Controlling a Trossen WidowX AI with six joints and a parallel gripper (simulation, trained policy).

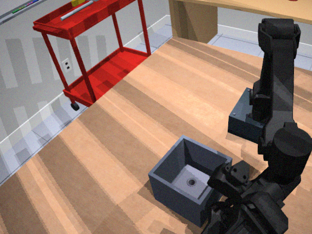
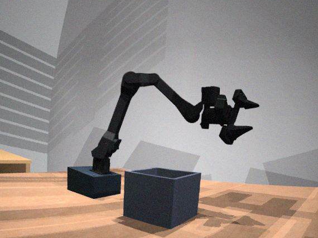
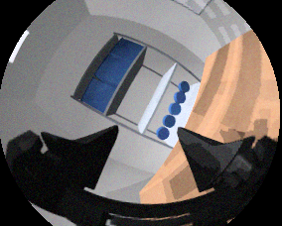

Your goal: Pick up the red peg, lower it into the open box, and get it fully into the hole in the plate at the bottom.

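The red peg is 39 cm behind my gripper tip, 28 cm below it and 1 cm to the left of it. The rest, counted from my gripper tip: plate (27 cm below, 22 cm behind, 17 cm to the right).
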